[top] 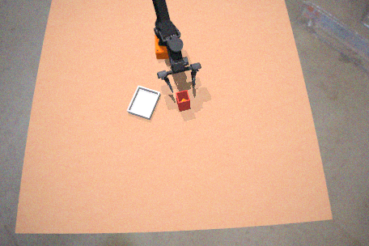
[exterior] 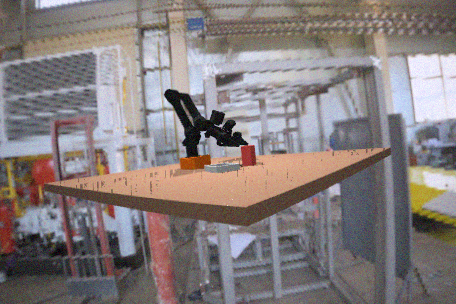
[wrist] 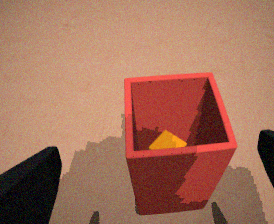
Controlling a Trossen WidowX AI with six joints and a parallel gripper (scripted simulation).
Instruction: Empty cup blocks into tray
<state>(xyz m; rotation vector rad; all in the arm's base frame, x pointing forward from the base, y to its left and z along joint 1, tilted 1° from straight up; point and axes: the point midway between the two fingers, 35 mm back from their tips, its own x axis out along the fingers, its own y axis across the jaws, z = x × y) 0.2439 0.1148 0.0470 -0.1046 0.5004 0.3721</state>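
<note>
Right now the yellow block is 30 mm ahead of my gripper tip and 50 mm below it. From my gripper tip the other things lie so: red square cup (30 mm ahead, 70 mm below).
</note>
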